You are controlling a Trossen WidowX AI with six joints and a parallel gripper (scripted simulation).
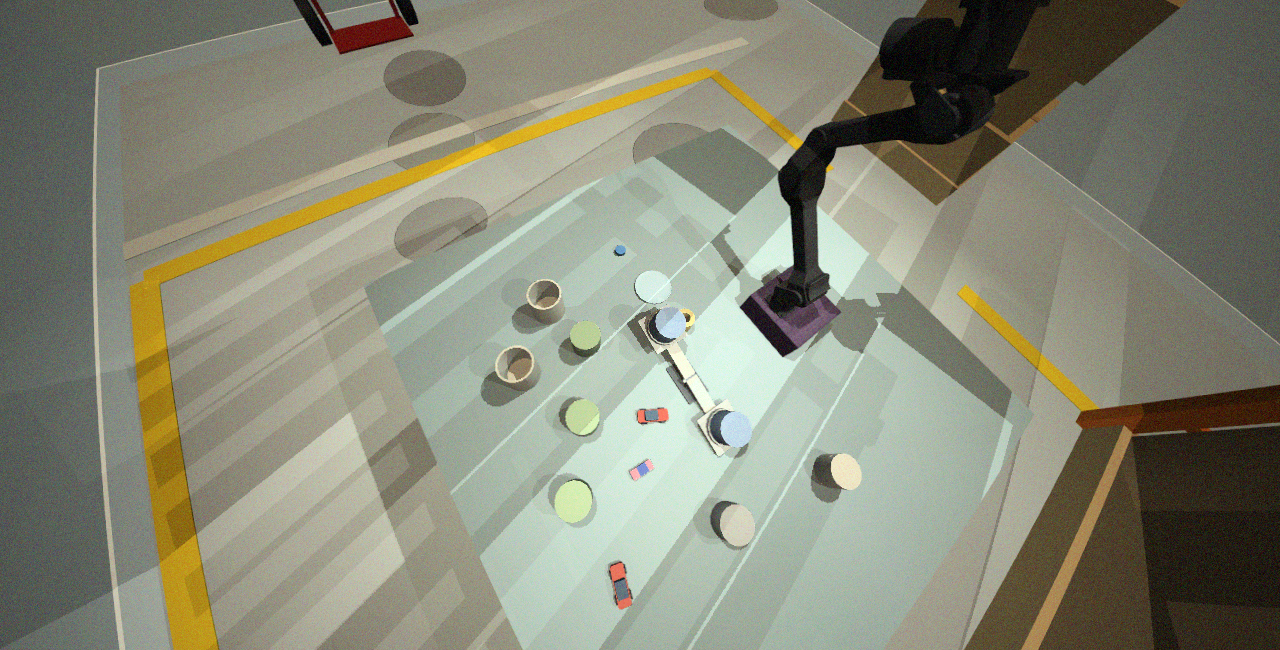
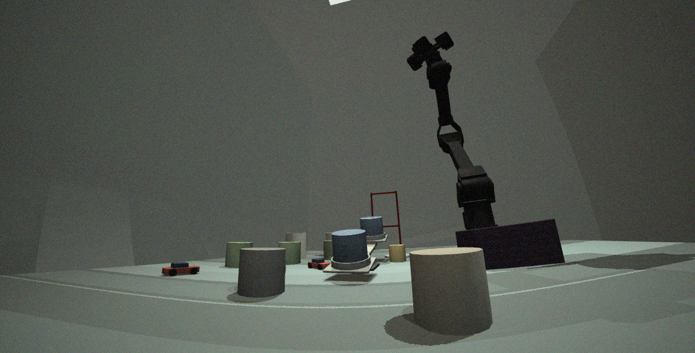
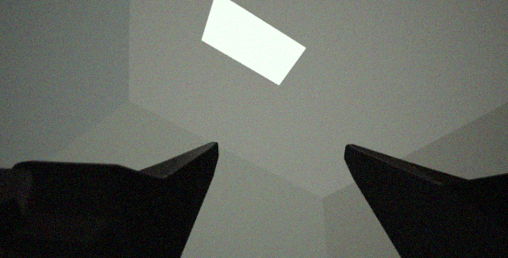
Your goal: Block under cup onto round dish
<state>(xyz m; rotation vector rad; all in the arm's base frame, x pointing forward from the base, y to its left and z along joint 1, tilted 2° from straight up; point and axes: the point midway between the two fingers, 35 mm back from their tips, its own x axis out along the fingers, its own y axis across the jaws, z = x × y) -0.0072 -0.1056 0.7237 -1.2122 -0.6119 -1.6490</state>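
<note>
My gripper tip is 79 cm above the pale grey block, 29 cm to the right of it and 28 cm short of it. Also, from my gripper tip: pale round dish 83 cm below, 22 cm ahead, 9 cm to the right; pink-and-blue block 83 cm below, 48 cm ahead, 27 cm to the left; yellow tape roll 81 cm below, 21 cm ahead, 3 cm to the left.
</note>
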